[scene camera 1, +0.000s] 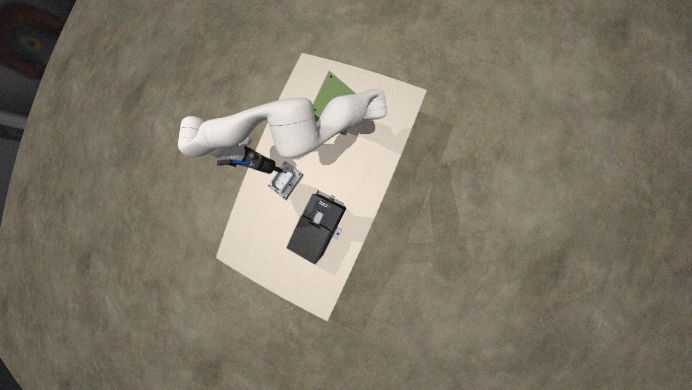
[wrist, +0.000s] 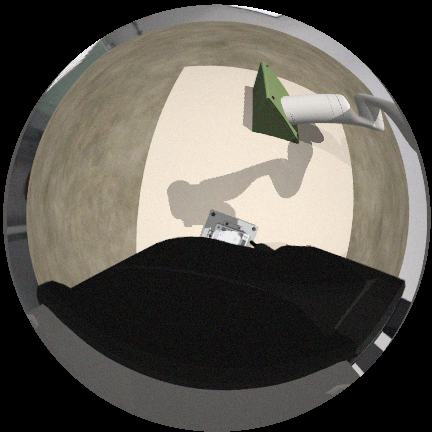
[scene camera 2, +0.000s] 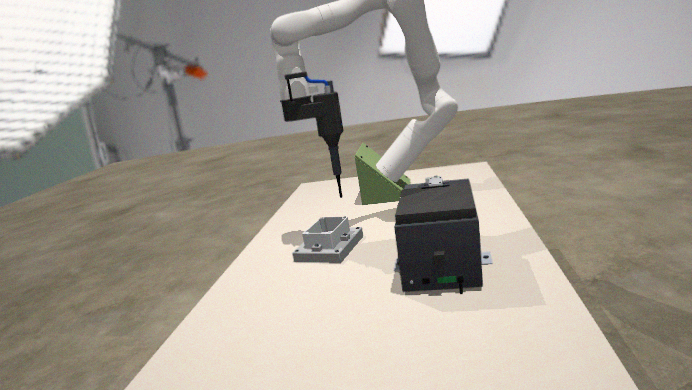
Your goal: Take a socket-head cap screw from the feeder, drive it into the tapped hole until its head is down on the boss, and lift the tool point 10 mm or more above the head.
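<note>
My screwdriver (scene camera 1: 284, 171) (scene camera 2: 341, 196) (wrist: 252, 244) is a black tool with a thin dark bit, pointing down and slightly tilted. Its tip is in the air above the back corner of the grey housing (scene camera 2: 317, 257) (wrist: 216, 220), with a visible gap in scene camera 2. No screw can be made out on the tip; it is too small to tell. The housing has an open box on a flange with small bosses and corner holes. Any screw head in it is too small to tell. The screw feeder (scene camera 1: 309, 235) (scene camera 2: 437, 240) is a black box beside the housing; my tool body hides it in the wrist view.
A green wedge-shaped mount (scene camera 1: 330, 92) (scene camera 2: 375, 182) (wrist: 270, 110) carries the arm's base at the back of the pale table top (scene camera 1: 250, 235) (scene camera 2: 320, 325) (wrist: 200, 110). The feeder stands taller than the housing and has a small bracket (scene camera 2: 487, 258) at its side.
</note>
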